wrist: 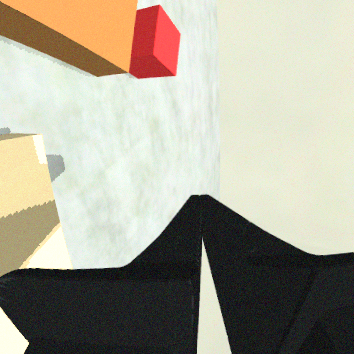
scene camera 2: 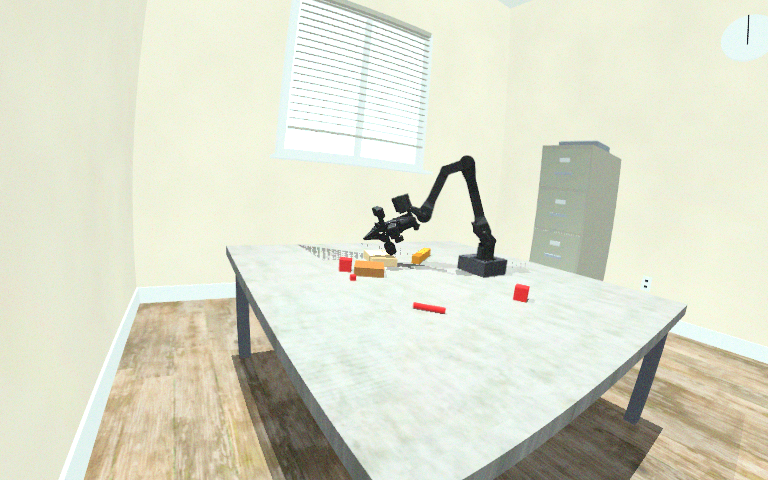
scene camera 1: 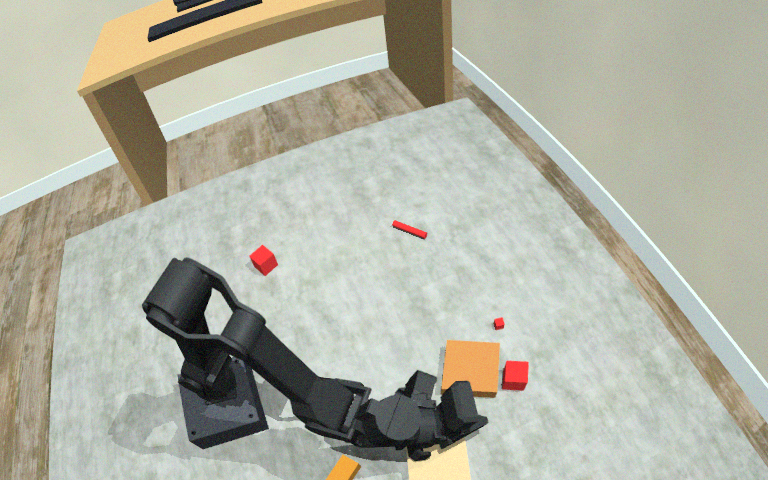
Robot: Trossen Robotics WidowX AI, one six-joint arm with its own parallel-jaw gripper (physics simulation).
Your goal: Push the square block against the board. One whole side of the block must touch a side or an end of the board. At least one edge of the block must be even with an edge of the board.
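Pixels of known places: gripper, fingertip midpoint: point(wrist: 198, 202) point(scene camera 2: 363, 239) point(scene camera 1: 486, 420); arm's base at its link origin: point(scene camera 2: 485, 258) point(scene camera 1: 218, 386).
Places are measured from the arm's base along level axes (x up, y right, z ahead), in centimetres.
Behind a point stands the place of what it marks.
The square block point(scene camera 1: 471, 366) {y 10.3, x -2.7, z 44.4 cm} point(scene camera 2: 368, 268) {y 6.0, x -2.9, z 46.9 cm} point(wrist: 75, 25) {y 13.9, x -2.7, z 42.8 cm}, flat and orange, lies on the table. The board point(scene camera 1: 440, 465) {y 25.2, x -2.7, z 32.7 cm} point(scene camera 2: 386, 262) {y 16.9, x -4.0, z 33.8 cm} point(wrist: 22, 172) {y 19.4, x -2.7, z 37.6 cm}, pale tan, lies near it; a strip of table shows between them in the wrist view, so they are apart. In scene camera 1 the arm and the frame's bottom edge hide part of the board. My gripper point(scene camera 1: 485, 420) {y 22.4, x 3.8, z 41.3 cm} point(scene camera 2: 365, 237) {y 22.4, x 3.8, z 41.3 cm} point(wrist: 198, 202) {y 22.4, x 3.8, z 41.3 cm} is shut and empty. It hangs above the table near the board, its fingertips pointing away from the arm's base and touching neither thing.
A red cube point(scene camera 1: 515, 375) {y 15.5, x -1.7, z 50.5 cm} point(scene camera 2: 344, 264) {y 13.3, x -3.1, z 52.2 cm} point(wrist: 157, 45) {y 15.1, x -1.6, z 49.3 cm} sits close beside the square block's far side. A tiny red cube point(scene camera 1: 498, 323) {y 3.6, x -4.0, z 53.0 cm} point(scene camera 2: 352, 277) {y 2.7, x -4.5, z 53.9 cm} lies near. An orange-yellow bar point(scene camera 1: 343, 468) {y 20.4, x -2.5, z 17.7 cm} point(scene camera 2: 420, 255) {y 20.4, x -2.7, z 16.1 cm}, a red rod point(scene camera 1: 409, 229) {y -25.2, x -4.4, z 45.6 cm} point(scene camera 2: 429, 307) {y -26.1, x -4.6, z 46.1 cm} and another red cube point(scene camera 1: 263, 259) {y -27.2, x -1.6, z 13.5 cm} point(scene camera 2: 521, 292) {y -29.8, x -2.9, z 14.8 cm} lie farther off.
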